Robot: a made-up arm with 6 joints. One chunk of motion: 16 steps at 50 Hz.
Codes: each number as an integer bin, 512 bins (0 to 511) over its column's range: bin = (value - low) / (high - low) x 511, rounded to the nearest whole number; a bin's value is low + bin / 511 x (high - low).
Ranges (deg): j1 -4.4..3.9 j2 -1.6..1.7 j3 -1..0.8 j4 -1.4..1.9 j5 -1.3..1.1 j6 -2.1..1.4
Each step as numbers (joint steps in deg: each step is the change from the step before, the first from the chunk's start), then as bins.
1 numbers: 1.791 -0.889 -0.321 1.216 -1.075 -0.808
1 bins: 381 110 193 405 48 189
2 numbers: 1.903 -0.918 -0.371 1.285 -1.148 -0.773
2 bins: 388 106 179 416 32 194
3 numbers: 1.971 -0.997 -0.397 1.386 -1.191 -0.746
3 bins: 392 93 171 431 23 198
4 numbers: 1.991 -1.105 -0.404 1.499 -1.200 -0.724
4 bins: 393 77 169 449 21 201
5 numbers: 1.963 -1.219 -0.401 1.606 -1.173 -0.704
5 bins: 392 59 170 465 27 204
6 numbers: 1.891 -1.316 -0.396 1.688 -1.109 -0.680
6 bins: 387 44 171 478 41 207
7 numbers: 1.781 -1.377 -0.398 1.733 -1.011 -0.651
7 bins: 381 35 171 485 62 212
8 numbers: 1.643 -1.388 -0.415 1.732 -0.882 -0.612
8 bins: 372 33 166 485 89 217
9 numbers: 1.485 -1.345 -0.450 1.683 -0.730 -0.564
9 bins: 362 39 156 477 121 224
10 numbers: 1.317 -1.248 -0.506 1.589 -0.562 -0.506
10 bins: 352 55 140 463 157 233
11 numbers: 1.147 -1.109 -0.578 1.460 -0.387 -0.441
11 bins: 342 76 120 443 194 242
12 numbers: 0.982 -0.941 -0.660 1.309 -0.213 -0.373
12 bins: 331 102 97 419 231 252
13 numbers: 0.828 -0.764 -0.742 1.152 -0.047 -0.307
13 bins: 322 129 73 395 267 262
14 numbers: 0.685 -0.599 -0.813 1.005 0.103 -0.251
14 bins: 313 155 53 372 299 270
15 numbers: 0.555 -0.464 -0.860 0.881 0.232 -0.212
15 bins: 305 176 40 353 326 276
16 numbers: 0.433 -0.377 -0.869 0.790 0.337 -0.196
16 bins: 298 189 37 339 349 278
